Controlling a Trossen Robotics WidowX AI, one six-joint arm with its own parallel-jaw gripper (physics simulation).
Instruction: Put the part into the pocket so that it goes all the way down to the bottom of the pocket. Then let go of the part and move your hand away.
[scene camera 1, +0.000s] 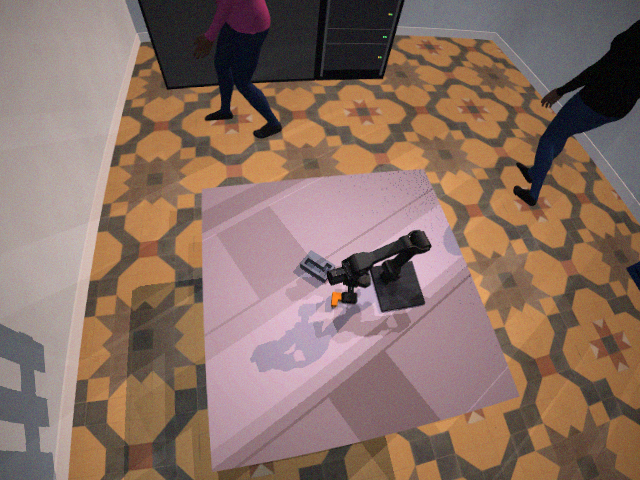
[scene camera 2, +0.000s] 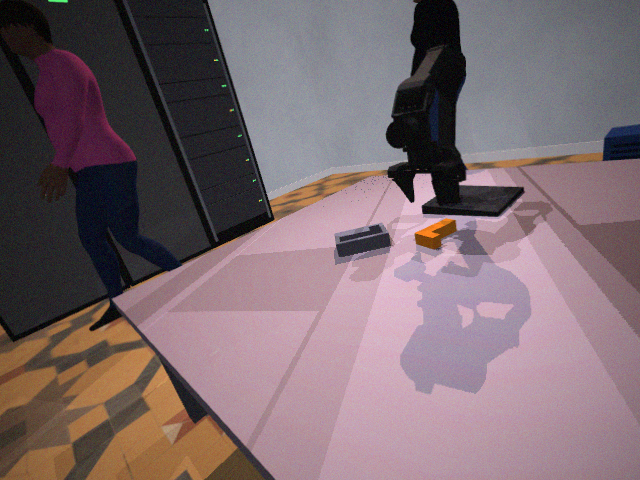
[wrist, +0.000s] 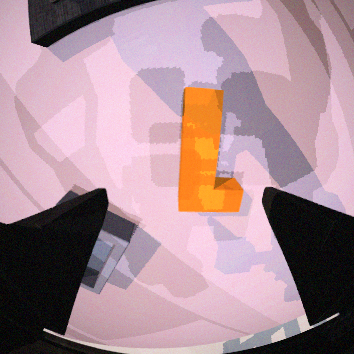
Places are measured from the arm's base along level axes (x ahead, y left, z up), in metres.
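Where they show: gripper, fingertip midpoint: (scene camera 1: 345, 288) (scene camera 2: 426, 204) (wrist: 186, 195); arm's base, origin of the base link: (scene camera 1: 387, 275) (scene camera 2: 449, 199).
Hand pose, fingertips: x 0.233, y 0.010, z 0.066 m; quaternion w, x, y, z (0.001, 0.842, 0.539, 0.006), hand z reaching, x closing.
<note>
Things, the pixels of their top centre, and the offset from my fingertips. Level surfaces: height alone.
- orange L-shaped part, middle of its top: (wrist: 217, 156) (scene camera 2: 439, 227) (scene camera 1: 344, 299) dz -0.060, dx +0.009, dy +0.029 m
- grey block with the pocket, middle of its top: (wrist: 78, 259) (scene camera 2: 360, 232) (scene camera 1: 318, 264) dz -0.054, dx +0.059, dy -0.169 m
- table, its level: dz -0.090 m
The orange L-shaped part (scene camera 1: 335, 297) (scene camera 2: 429, 237) (wrist: 200, 150) lies flat on the pink table top. In the wrist view its long leg points up the picture and its short foot points right. The grey block with the pocket (scene camera 1: 311, 273) (scene camera 2: 364, 245) (wrist: 120, 226) stands apart from the part; in the wrist view it is at the lower left, partly hidden behind the left finger. Its pocket shows dark and has no orange in it. My gripper (scene camera 2: 428, 197) (wrist: 186, 195) is open and empty, pointing down above the table, with the part seen between its fingertips in the wrist view.
The arm's dark base plate (scene camera 1: 400, 295) (scene camera 2: 478, 200) (wrist: 75, 20) is on the table (scene camera 1: 258, 413) (scene camera 2: 232, 361), near the part. Shadows of the arm fall across the table. Two people stand on the floor beyond it, near a dark server cabinet (scene camera 1: 289, 41) (scene camera 2: 191, 129).
</note>
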